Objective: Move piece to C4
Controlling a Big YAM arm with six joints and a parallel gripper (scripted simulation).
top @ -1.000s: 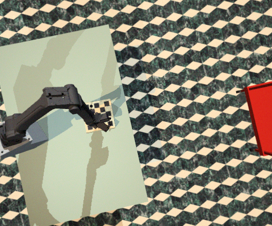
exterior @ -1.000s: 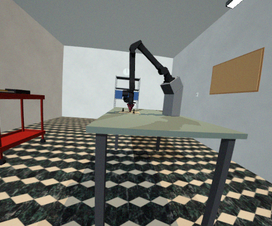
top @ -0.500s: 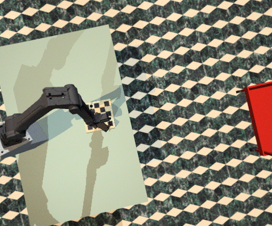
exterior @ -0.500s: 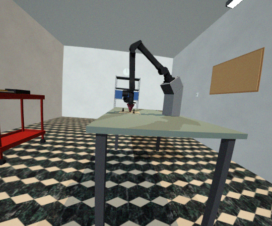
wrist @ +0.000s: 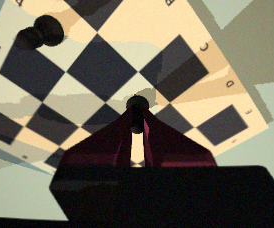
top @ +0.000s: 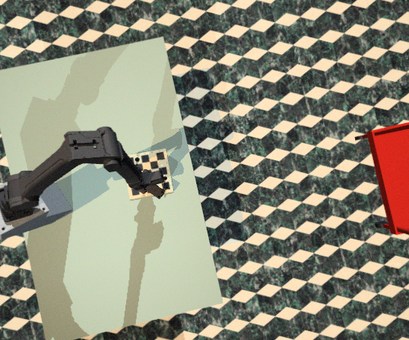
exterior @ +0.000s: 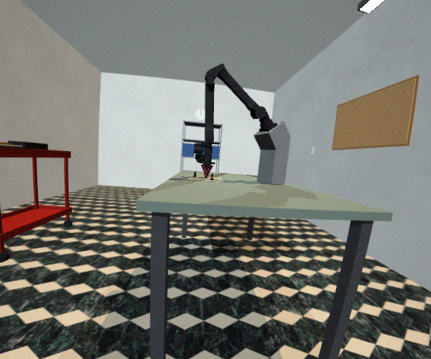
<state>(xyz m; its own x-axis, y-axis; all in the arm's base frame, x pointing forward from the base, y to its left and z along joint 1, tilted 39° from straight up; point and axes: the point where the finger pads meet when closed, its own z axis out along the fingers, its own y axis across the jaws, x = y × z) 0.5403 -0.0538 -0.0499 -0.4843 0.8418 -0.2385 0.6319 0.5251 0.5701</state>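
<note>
My hand is 10 mm short of the small chessboard, 30 mm to the right of it and 20 mm above it.
</note>
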